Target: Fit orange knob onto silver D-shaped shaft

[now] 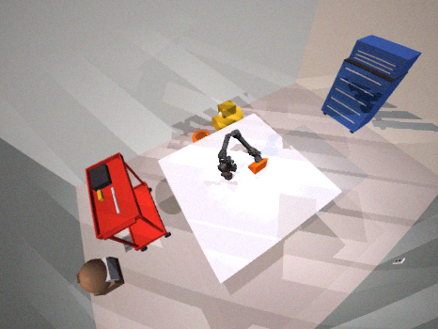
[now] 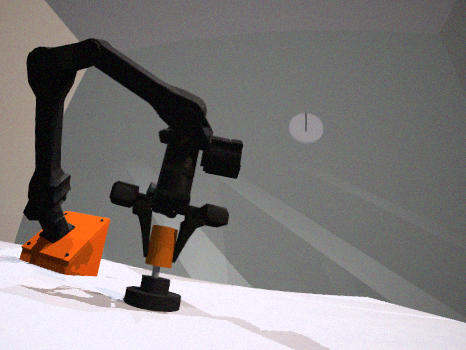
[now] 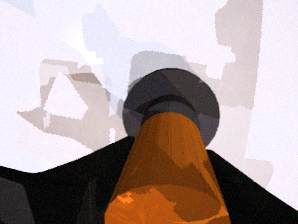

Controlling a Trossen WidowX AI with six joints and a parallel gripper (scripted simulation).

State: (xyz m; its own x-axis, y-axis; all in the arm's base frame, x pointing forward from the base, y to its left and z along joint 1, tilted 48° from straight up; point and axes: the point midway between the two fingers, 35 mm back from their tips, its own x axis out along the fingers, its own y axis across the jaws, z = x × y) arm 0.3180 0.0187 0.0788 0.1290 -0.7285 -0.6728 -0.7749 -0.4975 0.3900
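My gripper tip is 3 cm below the orange knob. From my gripper tip the other things lie so: round black pedestal (4 cm below).
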